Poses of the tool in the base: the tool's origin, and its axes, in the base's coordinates. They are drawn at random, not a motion.
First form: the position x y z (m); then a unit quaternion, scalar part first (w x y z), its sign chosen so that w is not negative.
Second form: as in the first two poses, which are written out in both.
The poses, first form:
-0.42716 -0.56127 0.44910 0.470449 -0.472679 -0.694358 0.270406
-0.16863 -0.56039 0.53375 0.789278 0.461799 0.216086 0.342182
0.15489 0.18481 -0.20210 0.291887 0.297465 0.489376 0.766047
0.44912 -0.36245 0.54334 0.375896 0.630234 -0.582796 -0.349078
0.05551 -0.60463 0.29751 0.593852 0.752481 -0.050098 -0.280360
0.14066 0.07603 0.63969 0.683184 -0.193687 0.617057 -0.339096
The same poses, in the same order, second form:
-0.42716 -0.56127 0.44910 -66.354 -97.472 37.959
-0.16863 -0.56039 0.53375 56.980 26.662 42.221
0.15489 0.18481 -0.20210 45.425 74.732 116.982
0.44912 -0.36245 0.54334 92.387 -85.433 -51.172
0.05551 -0.60463 0.29751 100.202 -6.671 -37.333
0.14066 0.07603 0.63969 -24.883 79.273 -43.563

